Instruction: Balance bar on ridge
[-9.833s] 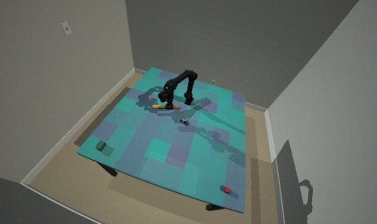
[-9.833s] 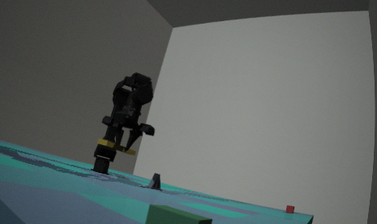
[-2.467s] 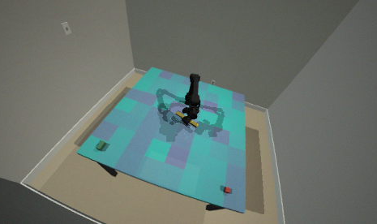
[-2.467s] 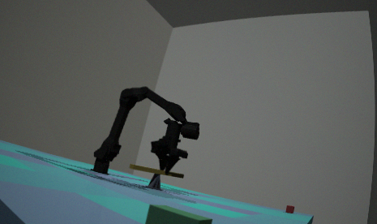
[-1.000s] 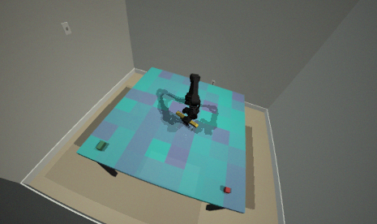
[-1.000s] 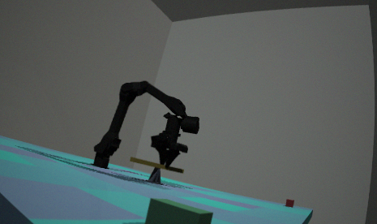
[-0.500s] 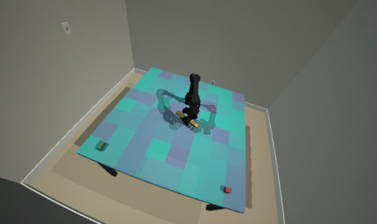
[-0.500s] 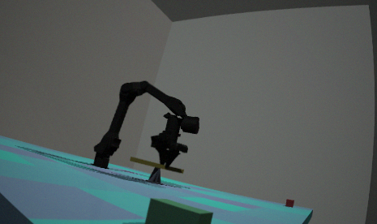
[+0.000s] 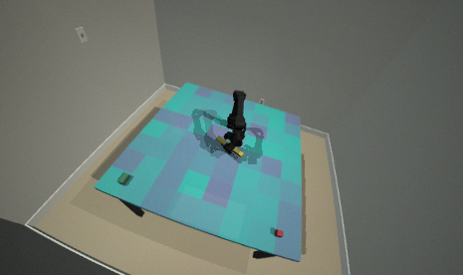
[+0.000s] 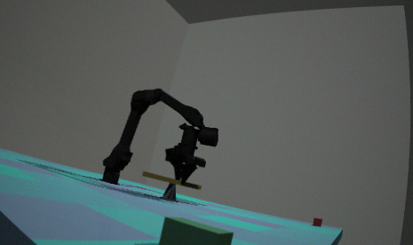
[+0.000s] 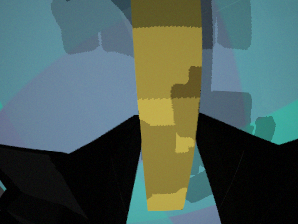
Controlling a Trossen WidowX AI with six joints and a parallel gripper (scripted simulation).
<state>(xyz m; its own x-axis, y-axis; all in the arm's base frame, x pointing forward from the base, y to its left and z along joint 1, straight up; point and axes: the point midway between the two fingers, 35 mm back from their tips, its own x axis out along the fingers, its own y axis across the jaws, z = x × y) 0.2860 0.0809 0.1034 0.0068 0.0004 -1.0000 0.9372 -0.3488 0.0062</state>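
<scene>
Right now the yellow bar is 10 mm behind my gripper tip and 30 mm to the right of it. From my gripper tip the other things lie so: green block (450 mm ahead, 580 mm to the right, 50 mm below); then small red cube (450 mm ahead, 420 mm to the left, 50 mm below).
</scene>
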